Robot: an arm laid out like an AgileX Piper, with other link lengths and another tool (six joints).
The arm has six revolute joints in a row. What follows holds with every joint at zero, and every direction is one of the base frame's. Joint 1 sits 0.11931 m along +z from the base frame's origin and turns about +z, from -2.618 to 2.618 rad. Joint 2 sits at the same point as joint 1 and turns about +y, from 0 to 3.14 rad. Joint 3 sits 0.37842 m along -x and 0.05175 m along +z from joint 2 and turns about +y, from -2.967 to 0 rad. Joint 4 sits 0.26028 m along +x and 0.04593 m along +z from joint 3 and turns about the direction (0.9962, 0, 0.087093), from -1.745 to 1.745 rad. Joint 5 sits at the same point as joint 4 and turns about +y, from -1.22 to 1.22 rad. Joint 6 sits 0.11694 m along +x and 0.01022 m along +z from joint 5 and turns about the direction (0.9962, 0, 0.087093), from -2.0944 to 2.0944 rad. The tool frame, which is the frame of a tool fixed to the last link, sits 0.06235 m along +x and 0.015 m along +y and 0.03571 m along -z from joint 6; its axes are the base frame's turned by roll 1.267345, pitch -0.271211 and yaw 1.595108 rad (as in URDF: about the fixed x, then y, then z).
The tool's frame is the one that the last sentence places.
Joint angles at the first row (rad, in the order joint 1, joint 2, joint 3, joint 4, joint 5, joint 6):
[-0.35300 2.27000 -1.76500 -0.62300 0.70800 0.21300]
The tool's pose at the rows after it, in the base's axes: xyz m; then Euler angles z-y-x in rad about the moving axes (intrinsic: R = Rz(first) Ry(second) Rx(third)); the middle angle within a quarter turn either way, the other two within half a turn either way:
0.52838, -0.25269, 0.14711, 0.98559, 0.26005, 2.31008
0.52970, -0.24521, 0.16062, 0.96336, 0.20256, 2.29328
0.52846, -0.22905, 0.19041, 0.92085, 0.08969, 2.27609
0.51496, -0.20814, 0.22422, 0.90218, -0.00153, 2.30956
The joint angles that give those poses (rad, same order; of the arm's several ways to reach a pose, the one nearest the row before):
[-0.35301 2.23401 -1.77400 -0.55400 0.69599 0.21600]
[-0.35301 2.20700 -1.77498 -0.49900 0.69397 0.21600]
[-0.35300 2.14798 -1.77697 -0.38701 0.70899 0.21502]
[-0.35301 2.07499 -1.77700 -0.25700 0.78100 0.17299]

